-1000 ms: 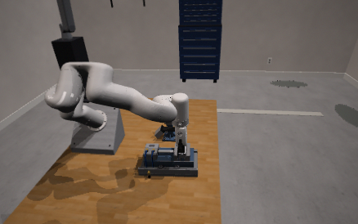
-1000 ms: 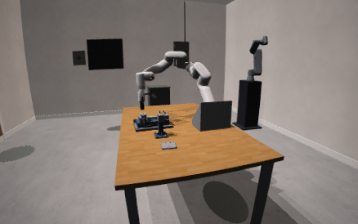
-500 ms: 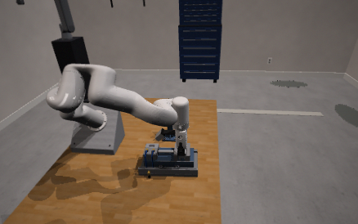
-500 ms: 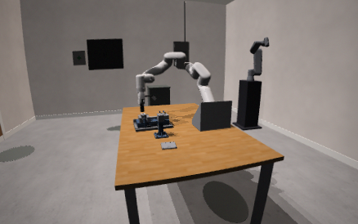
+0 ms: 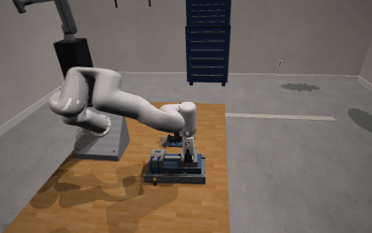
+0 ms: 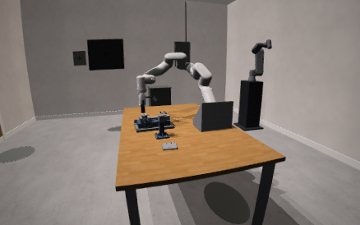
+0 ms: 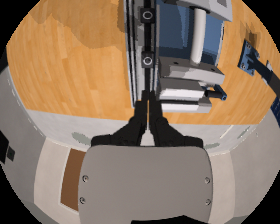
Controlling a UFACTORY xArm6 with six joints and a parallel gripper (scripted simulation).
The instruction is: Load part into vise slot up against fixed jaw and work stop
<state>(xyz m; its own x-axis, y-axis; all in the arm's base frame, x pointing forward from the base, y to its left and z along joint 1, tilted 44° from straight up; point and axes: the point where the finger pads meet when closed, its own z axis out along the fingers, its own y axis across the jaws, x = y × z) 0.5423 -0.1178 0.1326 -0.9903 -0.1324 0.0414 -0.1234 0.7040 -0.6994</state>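
Right now my hand is 5 cm to the right of the part and 3 cm above it. From my hand the other things lie so: air cylinder: 17 cm behind, 5 cm below, 4 cm to the left; then air cylinder rod: 9 cm behind, 5 cm to the left, 5 cm below.
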